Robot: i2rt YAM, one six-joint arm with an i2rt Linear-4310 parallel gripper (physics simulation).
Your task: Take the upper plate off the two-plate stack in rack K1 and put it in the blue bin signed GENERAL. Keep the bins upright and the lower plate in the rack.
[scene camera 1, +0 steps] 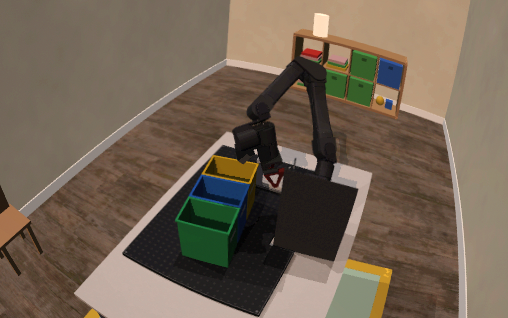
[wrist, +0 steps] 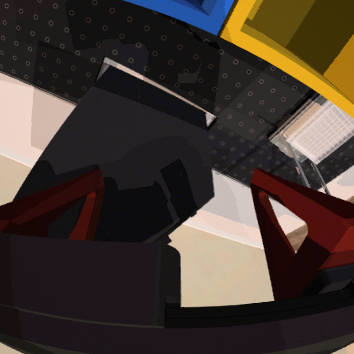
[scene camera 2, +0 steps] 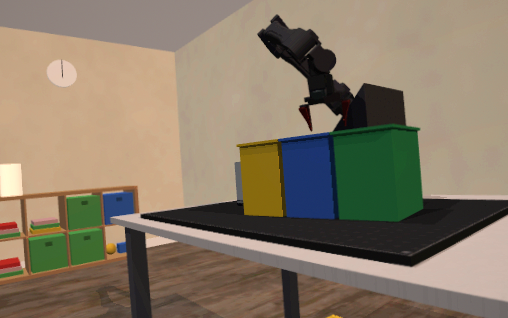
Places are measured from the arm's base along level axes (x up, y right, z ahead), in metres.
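Pixels of known places: gripper, fingertip midpoint: point(scene camera 1: 273, 179) point(wrist: 176, 176) point(scene camera 2: 328, 128); arm's base at its link origin: point(scene camera 1: 320, 185) point(scene camera 2: 360, 119).
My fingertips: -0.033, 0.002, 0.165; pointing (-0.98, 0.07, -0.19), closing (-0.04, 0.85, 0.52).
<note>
Ahead of a thing's pixels: the offset from my fingertips to its top centre, as dx, dy, dz. "*": to the spot under its first point. Level surfaces: height alone.
My gripper point(scene camera 1: 274, 184) point(scene camera 2: 328, 128) point(wrist: 176, 176) is open and empty, its red fingers spread wide beside the yellow bin. A white gridded plate {-0.167, +0.235, +0.068} point(wrist: 322, 131) lies in a small rack at the right of the wrist view, apart from the fingers; whether a second plate lies under it, and any K1 label, cannot be made out. In scene camera 1 the plate is mostly hidden behind the gripper. The blue bin {-0.034, -0.102, +0.150} point(scene camera 1: 220, 191) point(scene camera 2: 307, 177) point(wrist: 200, 20) stands upright between the green and yellow bins; its sign cannot be read.
The yellow bin {-0.034, +0.028, +0.173} point(scene camera 1: 230, 169) point(scene camera 2: 262, 180) point(wrist: 300, 30) and green bin {-0.034, -0.232, +0.126} point(scene camera 1: 205, 245) point(scene camera 2: 375, 175) stand upright on the black perforated mat {dx -0.213} point(scene camera 1: 160, 245) point(scene camera 2: 280, 232). A tall dark panel point(scene camera 1: 317, 215) point(scene camera 2: 385, 107) stands near the arm's base. Thin rods {* -0.105, +0.194, +0.002} point(wrist: 300, 172) rise beside the rack.
</note>
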